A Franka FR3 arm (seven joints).
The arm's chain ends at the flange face. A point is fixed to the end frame.
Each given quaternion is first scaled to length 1.
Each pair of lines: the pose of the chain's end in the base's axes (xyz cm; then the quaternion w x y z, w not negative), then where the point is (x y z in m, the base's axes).
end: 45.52 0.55 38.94 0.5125 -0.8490 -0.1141 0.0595
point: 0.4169 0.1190 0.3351
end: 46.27 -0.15 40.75 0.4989 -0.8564 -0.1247 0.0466
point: 0.4259 0.1103 0.3488
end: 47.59 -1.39 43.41 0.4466 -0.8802 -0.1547 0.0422
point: 0.4377 0.0890 0.3616
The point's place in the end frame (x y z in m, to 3 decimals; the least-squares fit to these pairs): -0.009 -0.008 0.131
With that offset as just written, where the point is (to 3 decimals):
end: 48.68 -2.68 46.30 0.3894 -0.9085 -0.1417 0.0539
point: 0.449 0.066 0.378
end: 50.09 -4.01 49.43 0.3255 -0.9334 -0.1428 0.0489
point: 0.466 0.041 0.397
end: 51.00 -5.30 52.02 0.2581 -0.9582 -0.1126 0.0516
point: 0.479 0.015 0.412
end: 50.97 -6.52 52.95 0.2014 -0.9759 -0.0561 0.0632
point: 0.481 -0.009 0.414
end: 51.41 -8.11 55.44 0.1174 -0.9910 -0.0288 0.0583
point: 0.489 -0.044 0.431
